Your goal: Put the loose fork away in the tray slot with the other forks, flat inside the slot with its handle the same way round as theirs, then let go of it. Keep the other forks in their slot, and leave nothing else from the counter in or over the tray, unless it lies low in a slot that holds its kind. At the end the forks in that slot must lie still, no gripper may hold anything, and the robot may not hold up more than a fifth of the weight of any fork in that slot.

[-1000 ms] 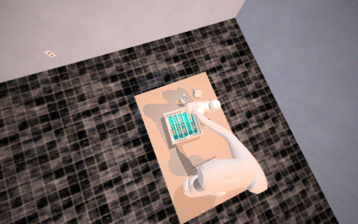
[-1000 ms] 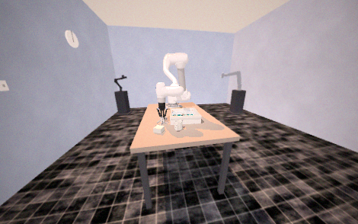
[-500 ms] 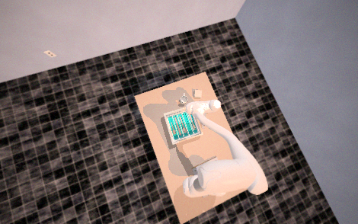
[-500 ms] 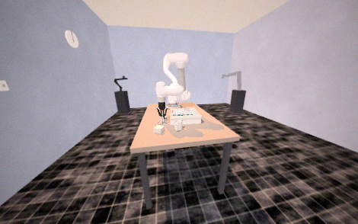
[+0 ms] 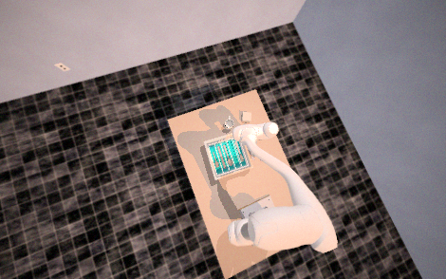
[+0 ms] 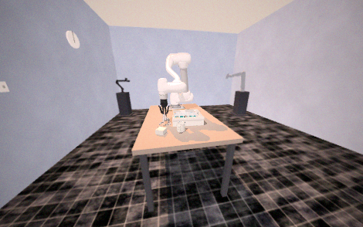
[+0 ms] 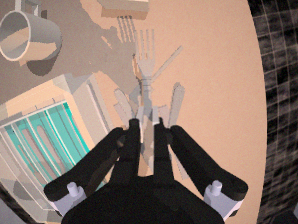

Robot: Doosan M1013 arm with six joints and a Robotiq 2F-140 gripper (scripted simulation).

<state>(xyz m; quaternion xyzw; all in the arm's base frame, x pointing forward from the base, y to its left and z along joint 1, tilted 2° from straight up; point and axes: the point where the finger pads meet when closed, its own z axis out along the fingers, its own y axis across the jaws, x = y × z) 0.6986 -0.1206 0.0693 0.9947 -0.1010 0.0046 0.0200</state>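
The tray is 25 cm to the left of my hand, 8 cm behind it and 4 cm below it. Round my hand: box: 22 cm ahead, 6 cm below, 2 cm to the right; then white cup: 19 cm ahead, 17 cm to the left, 5 cm below.
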